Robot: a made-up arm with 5 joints.
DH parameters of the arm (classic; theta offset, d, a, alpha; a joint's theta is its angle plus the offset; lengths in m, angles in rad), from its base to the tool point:
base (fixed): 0.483 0 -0.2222 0
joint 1: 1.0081 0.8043 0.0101 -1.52
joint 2: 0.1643 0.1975 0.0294 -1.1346
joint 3: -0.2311 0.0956 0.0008 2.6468
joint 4: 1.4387 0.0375 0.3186 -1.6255
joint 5: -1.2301 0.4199 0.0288 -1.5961
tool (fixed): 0.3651 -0.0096 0 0
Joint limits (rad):
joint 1: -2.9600..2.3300
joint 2: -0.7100..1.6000
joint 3: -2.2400..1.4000
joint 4: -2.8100..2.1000
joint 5: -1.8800..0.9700
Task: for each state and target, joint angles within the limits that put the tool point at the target. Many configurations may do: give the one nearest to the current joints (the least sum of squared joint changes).
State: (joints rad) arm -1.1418 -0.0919 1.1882 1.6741 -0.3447
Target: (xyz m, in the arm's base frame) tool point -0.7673 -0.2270 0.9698
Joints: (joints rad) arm -0.3961 -0.2746 1.2891 1.2408 -0.2369
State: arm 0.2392 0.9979 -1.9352 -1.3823 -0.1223
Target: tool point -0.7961 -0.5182 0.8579
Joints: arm 0.3355 0.1193 -1.0516 -1.4385 0.0737
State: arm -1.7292 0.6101 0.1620 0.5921 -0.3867
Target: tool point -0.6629 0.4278 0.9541
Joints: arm -1.0790 0.4517 0.4455 -0.0344 -0.2371
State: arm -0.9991 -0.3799 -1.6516 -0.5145 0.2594
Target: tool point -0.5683 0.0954 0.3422
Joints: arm -1.0414 -0.6814 -1.3904 -0.7936 0.3451
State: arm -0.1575 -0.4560 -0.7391 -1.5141 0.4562
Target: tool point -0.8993 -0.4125 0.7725
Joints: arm 0.4029 -0.4732 -0.6300 -1.3325 0.6296
